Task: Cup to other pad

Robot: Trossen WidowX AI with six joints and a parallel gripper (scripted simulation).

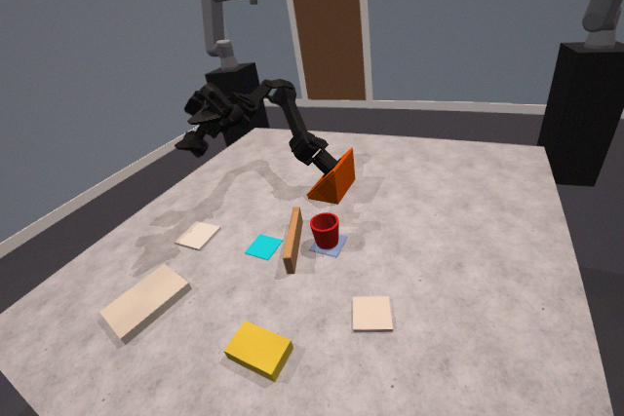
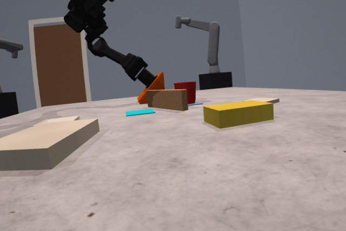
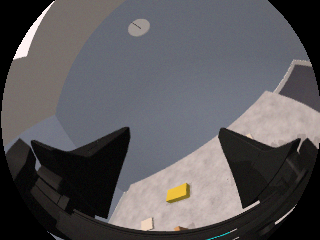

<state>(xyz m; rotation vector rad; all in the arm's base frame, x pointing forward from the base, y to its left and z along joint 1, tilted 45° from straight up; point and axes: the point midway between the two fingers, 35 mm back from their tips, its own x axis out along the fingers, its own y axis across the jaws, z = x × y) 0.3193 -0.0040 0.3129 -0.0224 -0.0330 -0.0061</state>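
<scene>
My gripper tip is now 8 cm past the red cup, 28 cm to the right of it and 31 cm above it. The rest, counted from my gripper tip: cyan pad 3 cm behind, 11 cm to the left, 35 cm below; beige block 22 cm ahead, 9 cm to the right, 33 cm below; wooden board 5 cm behind, 19 cm to the left, 33 cm below.
</scene>
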